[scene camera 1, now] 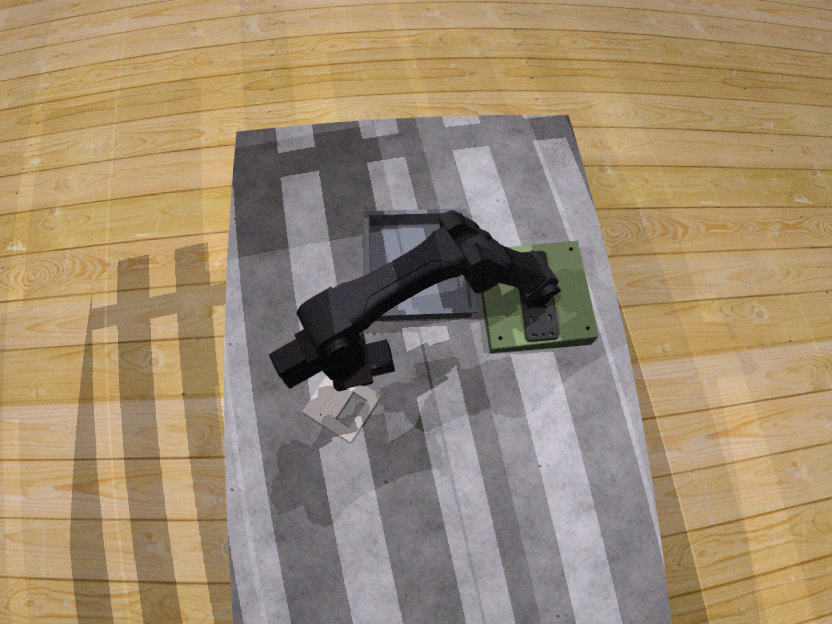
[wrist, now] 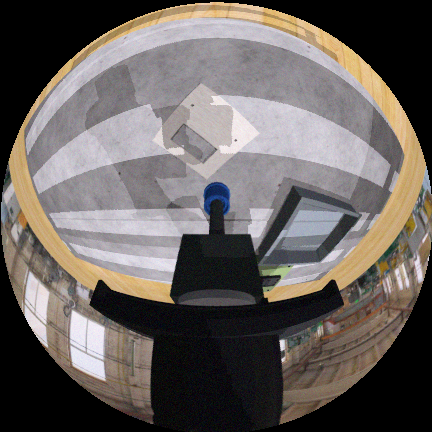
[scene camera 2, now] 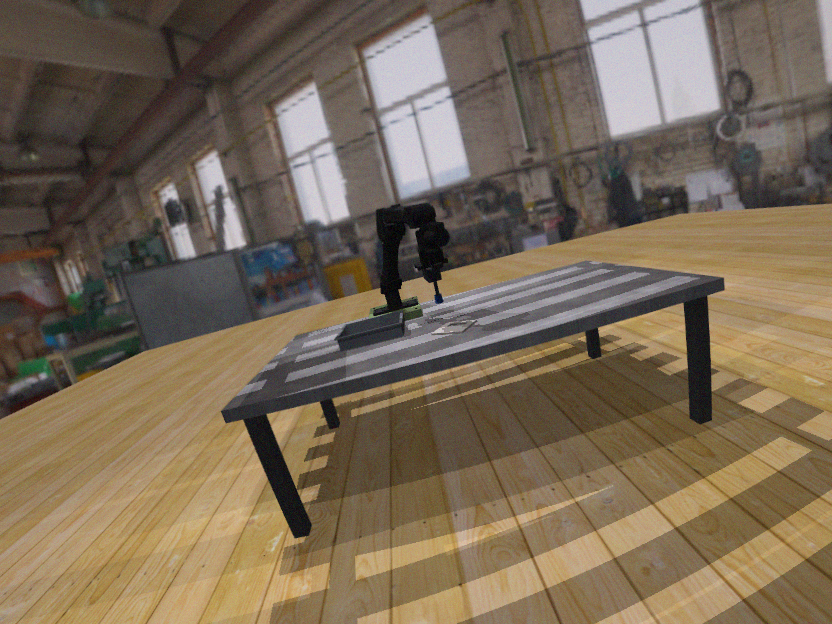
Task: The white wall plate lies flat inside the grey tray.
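Note:
The white wall plate (scene camera 1: 323,408) (scene camera 2: 442,330) (wrist: 215,117) lies flat on the table, outside the tray. It has a rectangular opening and small holes. The arm covers its upper edge in scene camera 1. The grey tray (scene camera 1: 366,265) (scene camera 2: 373,331) (wrist: 326,203) stands on the table between the plate and the far end; no object shows in its visible part. My gripper, a blue suction cup (scene camera 2: 438,298) (wrist: 217,198), hangs above the table, clear of the plate and beside the tray. It is open and carries nothing. The arm hides the cup in scene camera 1.
The green base block (scene camera 1: 571,292) (scene camera 2: 413,311) (wrist: 286,272) carries the arm and stands beside the tray. The arm (scene camera 1: 409,272) (scene camera 2: 391,258) reaches over the tray in scene camera 1. Striped light and shadow cross the grey table (scene camera 1: 436,550) (scene camera 2: 524,339).

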